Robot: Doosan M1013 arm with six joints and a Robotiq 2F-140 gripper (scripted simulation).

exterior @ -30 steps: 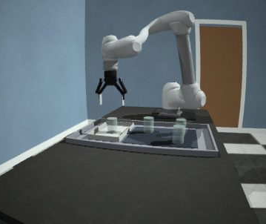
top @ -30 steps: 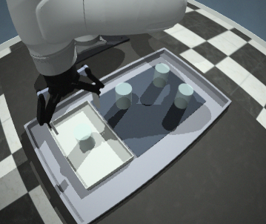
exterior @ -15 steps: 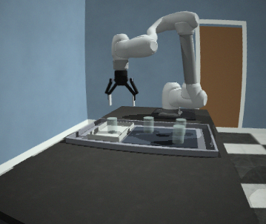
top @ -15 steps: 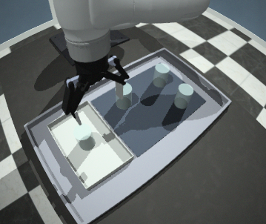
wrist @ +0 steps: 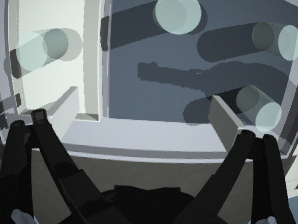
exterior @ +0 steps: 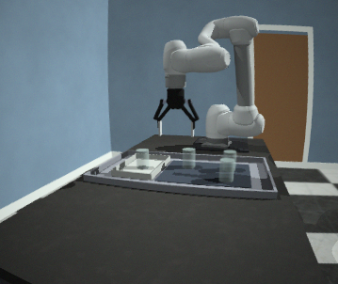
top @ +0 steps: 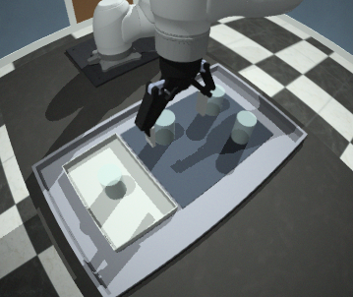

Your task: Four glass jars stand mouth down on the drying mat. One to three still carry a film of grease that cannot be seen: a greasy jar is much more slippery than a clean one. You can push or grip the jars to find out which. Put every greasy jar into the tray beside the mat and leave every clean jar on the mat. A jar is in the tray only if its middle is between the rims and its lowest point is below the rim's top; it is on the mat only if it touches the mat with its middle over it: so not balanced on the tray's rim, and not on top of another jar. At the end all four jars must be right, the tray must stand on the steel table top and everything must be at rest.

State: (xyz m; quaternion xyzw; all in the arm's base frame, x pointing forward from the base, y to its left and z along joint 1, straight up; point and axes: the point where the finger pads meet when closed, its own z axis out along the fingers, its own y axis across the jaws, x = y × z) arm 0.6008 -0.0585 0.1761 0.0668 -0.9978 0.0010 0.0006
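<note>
Now: hand 18 cm above the drying mat, 13 cm to the right of it and 6 cm past it. Also, from my hand: tray (19 cm to the right, 18 cm below, 1 cm behind); then steel table top (19 cm below, 3 cm to the left, 3 cm behind).
</note>
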